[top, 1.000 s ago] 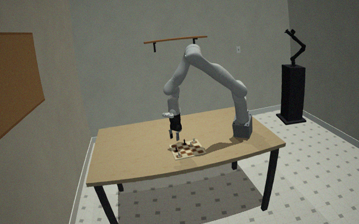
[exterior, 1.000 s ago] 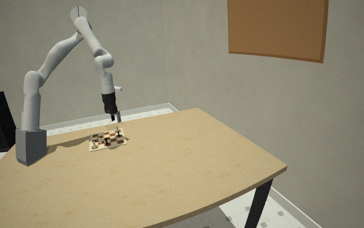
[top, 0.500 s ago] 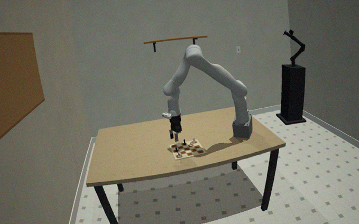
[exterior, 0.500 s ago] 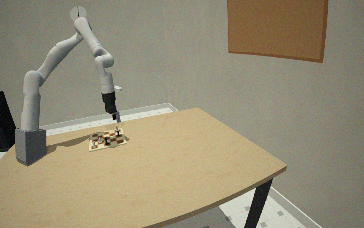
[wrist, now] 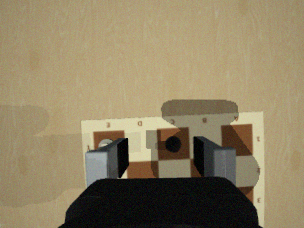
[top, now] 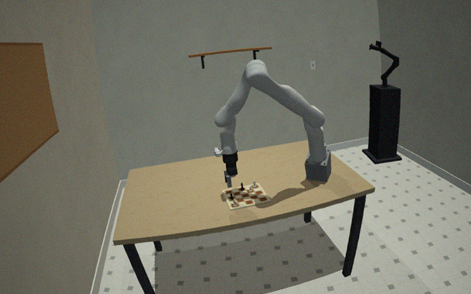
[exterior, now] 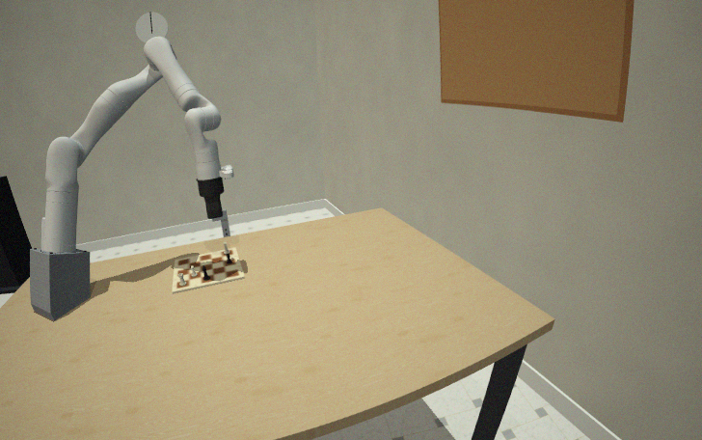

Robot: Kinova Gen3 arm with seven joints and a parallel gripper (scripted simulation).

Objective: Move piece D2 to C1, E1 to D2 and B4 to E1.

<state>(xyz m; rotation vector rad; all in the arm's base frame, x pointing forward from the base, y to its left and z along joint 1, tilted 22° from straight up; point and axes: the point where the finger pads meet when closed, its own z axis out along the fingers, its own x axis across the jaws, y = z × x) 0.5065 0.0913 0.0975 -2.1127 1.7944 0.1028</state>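
Now: hand 10 cm above the white piece, 6 cm to the right of it and 2 cm past it. From my hand the other things lie so: chessboard (11 cm below, 8 cm behind, 3 cm to the right).
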